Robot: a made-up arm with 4 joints.
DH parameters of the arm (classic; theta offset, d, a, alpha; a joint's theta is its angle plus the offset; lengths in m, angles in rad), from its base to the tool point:
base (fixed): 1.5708 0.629 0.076 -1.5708
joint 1: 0 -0.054 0.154 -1.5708
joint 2: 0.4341 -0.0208 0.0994 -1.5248
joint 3: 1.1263 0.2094 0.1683 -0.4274
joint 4: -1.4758 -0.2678 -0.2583 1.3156
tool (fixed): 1.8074 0.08 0 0
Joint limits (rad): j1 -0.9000..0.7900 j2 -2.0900..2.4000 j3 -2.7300..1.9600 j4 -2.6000..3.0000
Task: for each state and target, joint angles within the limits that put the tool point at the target. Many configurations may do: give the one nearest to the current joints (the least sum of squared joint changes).
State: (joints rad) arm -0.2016 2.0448 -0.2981 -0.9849
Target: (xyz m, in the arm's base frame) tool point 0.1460 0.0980 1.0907
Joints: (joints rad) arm -0.2780 1.6740 0.4951 -1.5424
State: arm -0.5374 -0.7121 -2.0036 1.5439
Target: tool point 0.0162 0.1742 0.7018
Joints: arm -0.4988 0.1377 -1.9105 1.2040
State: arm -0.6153 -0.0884 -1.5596 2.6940
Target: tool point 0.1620 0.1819 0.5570
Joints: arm -0.8658 -0.7003 -2.2216 2.1205
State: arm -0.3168 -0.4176 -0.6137 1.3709
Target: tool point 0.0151 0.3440 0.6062
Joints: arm -0.4092 -0.6588 -0.4489 1.2142
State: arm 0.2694 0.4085 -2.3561 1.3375
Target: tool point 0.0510 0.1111 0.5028
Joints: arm 0.1307 -0.0400 -1.8220 1.7416
